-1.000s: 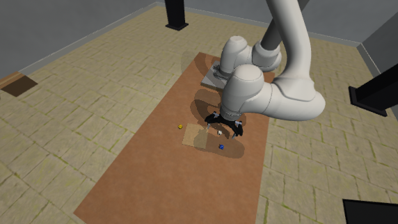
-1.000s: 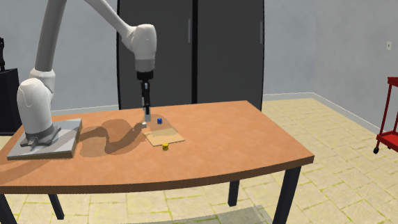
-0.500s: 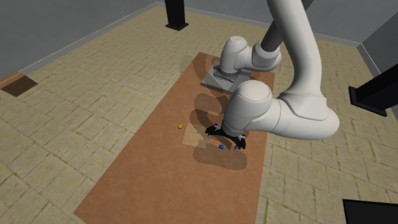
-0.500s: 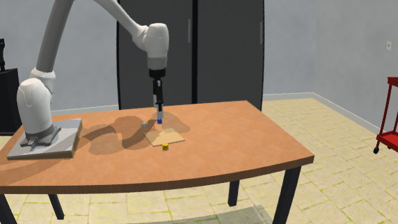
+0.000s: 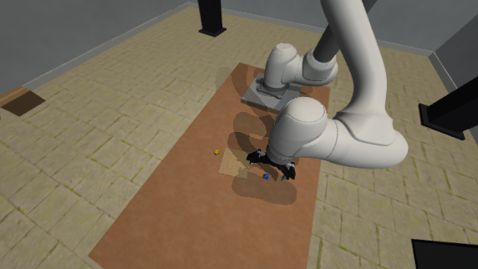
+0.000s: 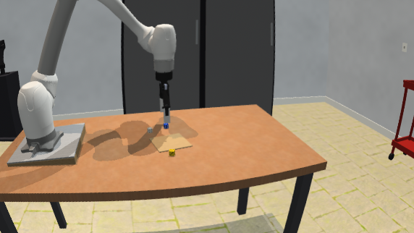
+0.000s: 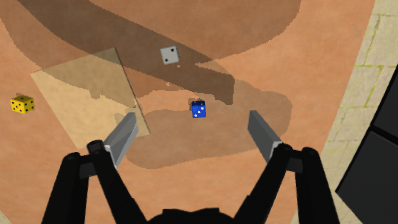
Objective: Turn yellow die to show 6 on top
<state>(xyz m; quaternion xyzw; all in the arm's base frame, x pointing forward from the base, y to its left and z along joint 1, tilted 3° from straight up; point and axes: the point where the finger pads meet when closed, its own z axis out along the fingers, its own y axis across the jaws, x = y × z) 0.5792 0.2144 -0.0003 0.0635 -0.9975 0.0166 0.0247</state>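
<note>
The blue die is 10 mm to the left of my hand and 50 mm below it. Round my hand: yellow die: 20 mm ahead, 270 mm to the right, 50 mm below; tan mat: 20 mm ahead, 160 mm to the right, 60 mm below; white die: 70 mm behind, 40 mm to the right, 50 mm below.
</note>
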